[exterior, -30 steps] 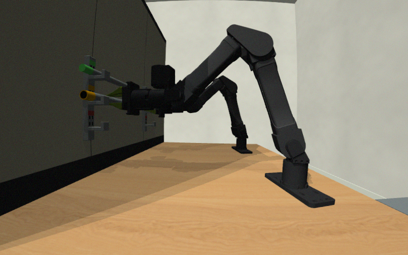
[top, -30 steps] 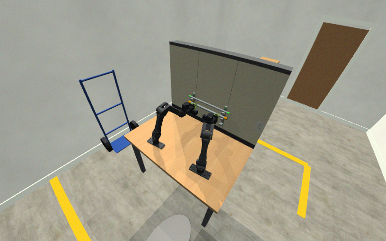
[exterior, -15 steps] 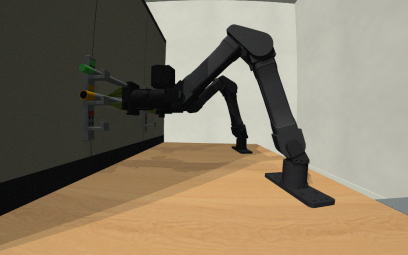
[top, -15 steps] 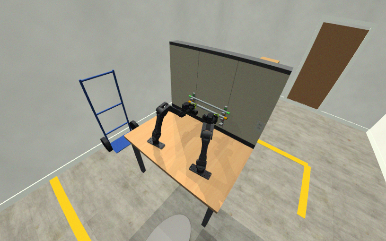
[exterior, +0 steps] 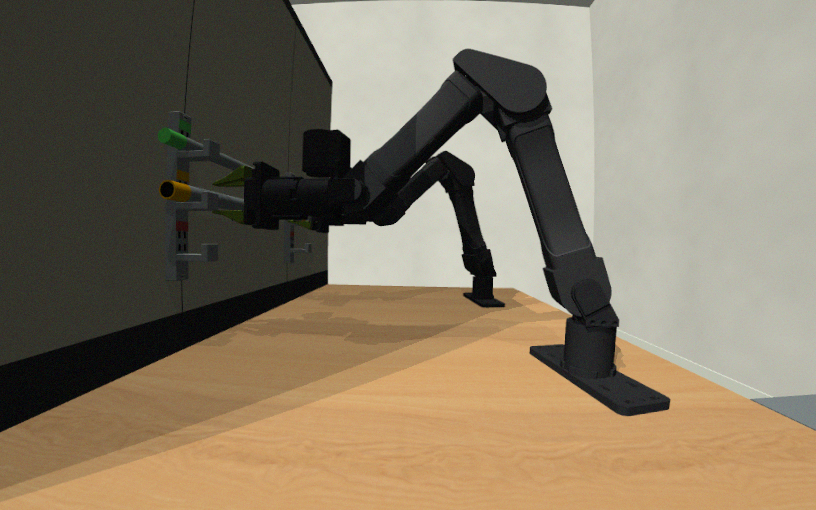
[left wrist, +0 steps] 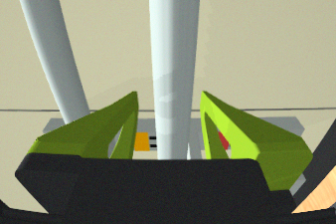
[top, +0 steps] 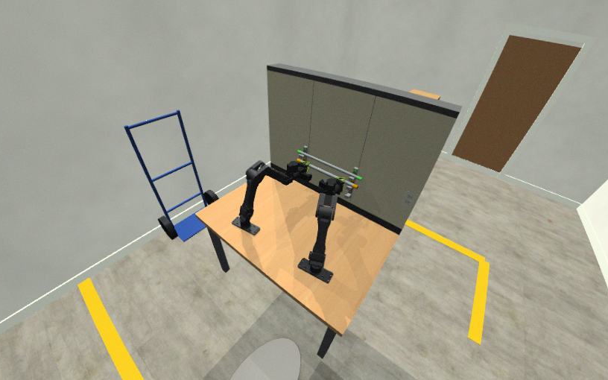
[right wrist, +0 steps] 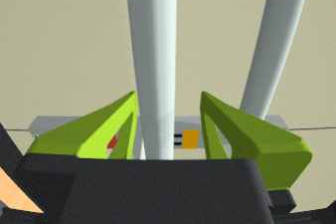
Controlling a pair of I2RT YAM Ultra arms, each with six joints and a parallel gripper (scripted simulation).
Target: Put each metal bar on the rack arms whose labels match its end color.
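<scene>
Right now the orange-ended bar is 150 mm to the right of my left hand. Also, from my left hand: wall panel (180 mm above, 170 mm to the right, 90 mm ahead); green-ended bar (150 mm to the right, 70 mm above).
Right now my right hand is 20 mm short of the orange-ended bar, 150 mm to the right of it and 10 mm above it. From my right hand the other things lie so: wall panel 110 mm ahead, 130 mm to the left, 180 mm above; then green-ended bar 20 mm ahead, 140 mm to the left, 60 mm above.
</scene>
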